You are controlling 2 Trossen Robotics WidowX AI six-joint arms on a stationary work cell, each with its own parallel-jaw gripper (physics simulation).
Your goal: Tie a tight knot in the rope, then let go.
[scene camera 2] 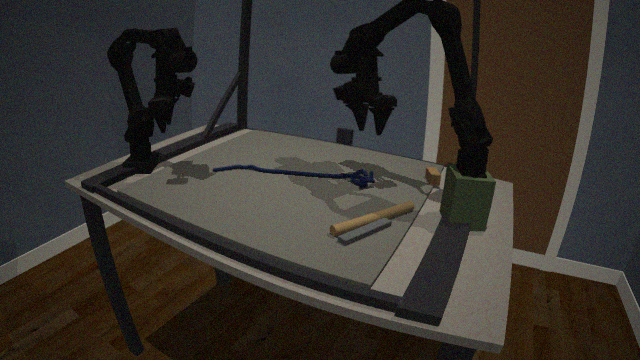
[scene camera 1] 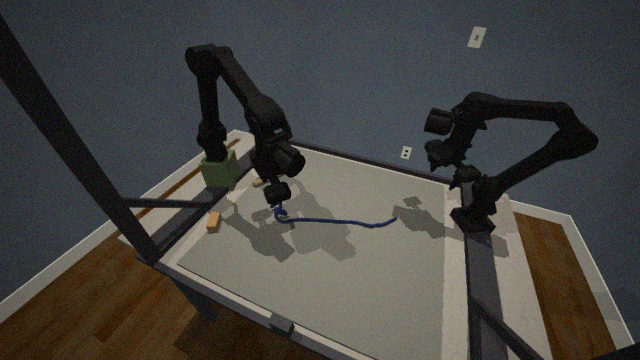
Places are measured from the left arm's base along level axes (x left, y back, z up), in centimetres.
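Pixels of known places: left gripper, between the fingertips: (scene camera 2: 369,132); right gripper, between the fingertips: (scene camera 2: 166,128) (scene camera 1: 440,180); left arm's base, origin of its link: (scene camera 2: 471,171) (scene camera 1: 217,156); right arm's base, origin of its link: (scene camera 2: 140,157) (scene camera 1: 474,217).
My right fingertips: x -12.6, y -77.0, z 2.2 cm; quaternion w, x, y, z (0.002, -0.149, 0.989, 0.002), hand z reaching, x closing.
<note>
For each thing: its top centre in the pictures, then the offset to it from my right fingertips. "spot": a spot on its surface instead. Level surfaces: height alone.
- blue rope, a spot on its surface: (scene camera 2: 300,173) (scene camera 1: 325,219) spot: dx -6.2, dy +36.8, dz -12.9 cm
- grey mat, height of its surface: dz -13.6 cm
- wooden rod, centre of its top: (scene camera 2: 376,212) (scene camera 1: 278,171) dx +16.6, dy +55.6, dz -11.4 cm
- grey bar, centre of its top: (scene camera 2: 366,228) dx +21.9, dy +53.5, dz -12.4 cm
- orange block, centre of its top: (scene camera 2: 433,171) (scene camera 1: 213,219) dx -9.6, dy +72.8, dz -10.6 cm
- green box, centre of its top: (scene camera 2: 471,172) (scene camera 1: 217,156) dx +12.6, dy +77.0, dz -2.2 cm
A blue rope (scene camera 1: 330,220) (scene camera 2: 300,173) lies on the grey mat (scene camera 1: 380,280) (scene camera 2: 225,215). One end is bunched into a small tangle, at the left in scene camera 1 and the right in scene camera 2; its exact crossings are too small to tell. The other end runs out long, slightly bent. My left gripper (scene camera 2: 370,131) is open and empty above the tangle, with a gap below its fingers; in scene camera 1 its fingertips are hard to make out. My right gripper (scene camera 1: 443,177) (scene camera 2: 163,128) is open and empty, raised near its own base, away from the rope.
A wooden rod (scene camera 1: 258,183) (scene camera 2: 372,218) and a grey bar (scene camera 2: 365,232) lie near the left arm's side. An orange block (scene camera 1: 213,222) (scene camera 2: 433,176) sits by the mat's edge. A green box (scene camera 1: 218,172) (scene camera 2: 467,197) stands at the left arm's base.
</note>
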